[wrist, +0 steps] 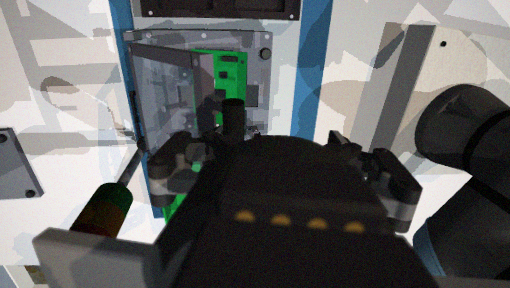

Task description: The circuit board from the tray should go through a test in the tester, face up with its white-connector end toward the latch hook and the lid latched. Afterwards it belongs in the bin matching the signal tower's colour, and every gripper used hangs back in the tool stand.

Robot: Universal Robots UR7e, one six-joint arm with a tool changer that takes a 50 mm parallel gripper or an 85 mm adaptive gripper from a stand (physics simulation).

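Frame: origin at the arm's base, x right, y up, z back, level; millimetres.
Seen in the pictures: arm's base at its link origin: (450,124).
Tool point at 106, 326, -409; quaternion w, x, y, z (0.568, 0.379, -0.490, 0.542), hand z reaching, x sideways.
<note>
Pixels of each thing's top centre, then the offset from my tool point to it, as dx, dy, dz. "spot": a spot on its surface instead. Level surfaces: height alone.
- tester at a spot on its surface: (260,75) spot: -2, -325, +49
- green circuit board at its top centre: (218,95) -19, -296, -11
- signal tower at a spot on its surface: (102,210) spot: -101, -187, -142
- dark frame with recesses, surface spot: (220,7) spot: +88, -357, +0
- grey plate with bolts, surface height: dy -373
The tester (260,75) shows at upper centre as a grey plate between blue strips. A green circuit board (231,65) lies in it; its white-connector end cannot be made out. The see-through lid (162,85) is hinged at the left and stands tilted up, covering part of the board in this view. My gripper (285,125) is open, over the lower side of the tester; its dark body hides the tester's near part, and the latch hook cannot be made out. The signal tower (102,210) at lower left has green, orange and red segments; which is lit cannot be told.
A dark frame with recesses (220,7) lies beyond the tester. A grey plate with bolts (17,167) is at the left. A bright green part (172,205) shows below the tester. At the right are a beige plate (457,60) and a large dark round body (462,117).
</note>
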